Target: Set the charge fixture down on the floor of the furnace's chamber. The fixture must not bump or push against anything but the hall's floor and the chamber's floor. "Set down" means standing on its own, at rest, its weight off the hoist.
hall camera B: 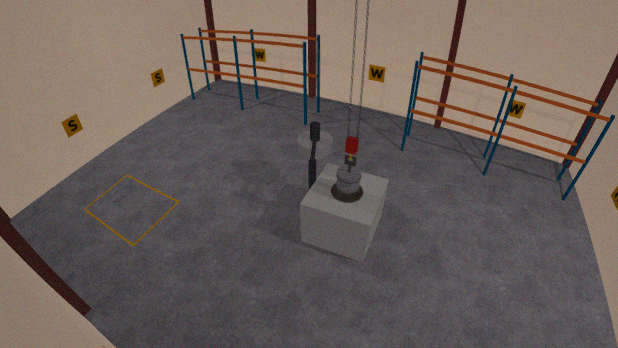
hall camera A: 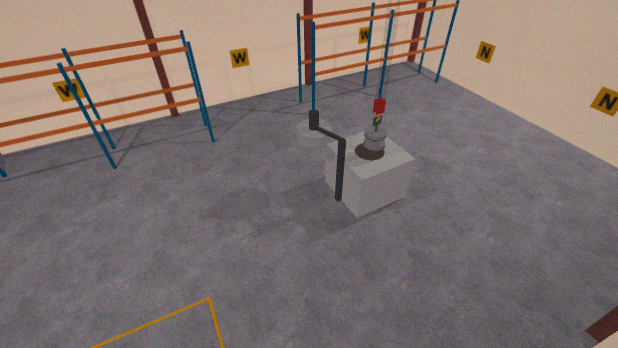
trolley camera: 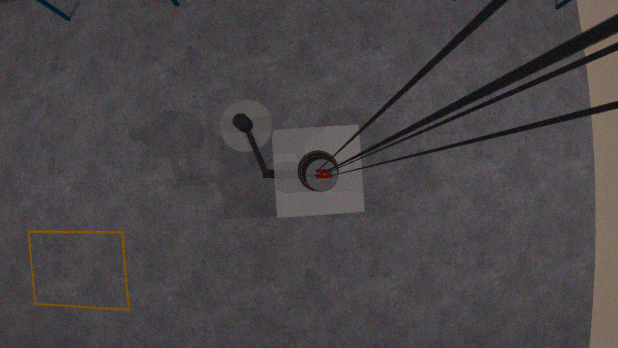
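The grey charge fixture [hall camera A: 374,142] [hall camera B: 348,181] [trolley camera: 322,183] hangs upright from my hook [hall camera A: 378,120] [hall camera B: 351,158] [trolley camera: 324,173], under the red hook block. The hook is joined to the fixture's top. The fixture's upper part stands above the pale box-shaped furnace [hall camera A: 385,186] [hall camera B: 335,226] [trolley camera: 345,201]. Its lower end is at the dark round opening [hall camera A: 366,156] [hall camera B: 347,198] [trolley camera: 301,172]; how deep it reaches is not clear. In the trolley view more dark rim shows on the left and top of the fixture. The chamber's floor is hidden.
A pale round lid [hall camera A: 304,135] [hall camera B: 326,141] [trolley camera: 231,136] is swung aside on a black arm [hall camera A: 340,172] [hall camera B: 312,172] [trolley camera: 257,151] next to the furnace. Blue and orange racks [hall camera A: 313,65] [hall camera B: 305,85] stand along the W wall. A yellow outline [hall camera A: 150,322] [hall camera B: 106,192] [trolley camera: 75,231] marks the floor.
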